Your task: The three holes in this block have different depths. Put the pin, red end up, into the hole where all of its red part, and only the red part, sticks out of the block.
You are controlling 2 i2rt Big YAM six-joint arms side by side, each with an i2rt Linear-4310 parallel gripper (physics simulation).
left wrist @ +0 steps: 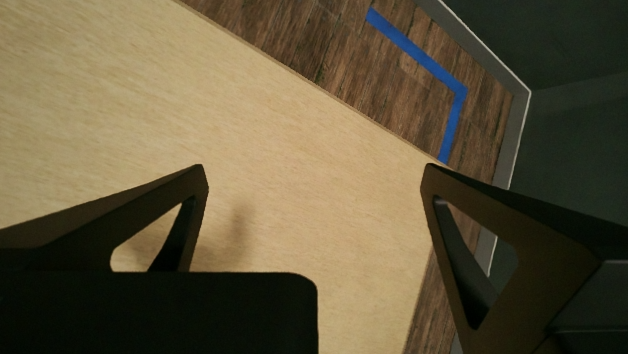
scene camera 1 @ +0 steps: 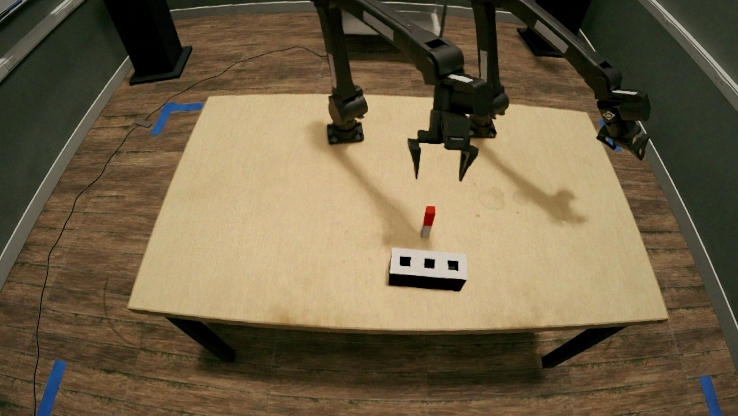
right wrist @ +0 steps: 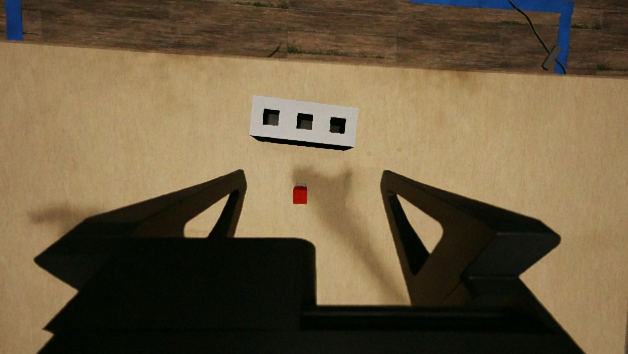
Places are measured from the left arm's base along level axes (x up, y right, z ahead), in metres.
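Pixels of known places: left gripper, fingertip midpoint: (left wrist: 314, 175) (scene camera 1: 628, 153); right gripper, fingertip midpoint: (scene camera 1: 438, 179) (right wrist: 313, 177); left arm's base, origin of the base link: (scene camera 1: 478, 129); right arm's base, origin of the base link: (scene camera 1: 345, 134).
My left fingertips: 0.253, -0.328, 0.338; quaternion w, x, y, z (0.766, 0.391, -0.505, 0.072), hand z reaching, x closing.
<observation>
Ahead of a thing's pixels: the offset from my left fingertips to its top centre, as dx, dy, dz. Level surfaces: height alone.
A square pin {-0.133, +0.573, +0.091} (scene camera 1: 428, 221) (right wrist: 300, 195) stands upright on the table, red end up and grey end down. The white-topped block {-0.178, +0.585, +0.221} (scene camera 1: 428, 272) (right wrist: 304, 136) with black sides and three square holes in a row lies past the pin, nearer the front table edge. The hole depths are hard to tell. My right gripper (scene camera 1: 438, 179) (right wrist: 313, 177) is open and empty, high above the table; in the right wrist view the pin shows between its fingers. My left gripper (scene camera 1: 621, 149) (left wrist: 314, 175) is open and empty, far from pin and block, near the right table edge.
The wooden table {dx -0.253} (scene camera 1: 268, 232) (left wrist: 300, 135) (right wrist: 125, 125) carries both arm bases at its back. The block is near its front edge. Blue tape (scene camera 1: 160, 119) (left wrist: 417, 52) marks the floor. A dark stand (scene camera 1: 147, 41) is at the back left.
</observation>
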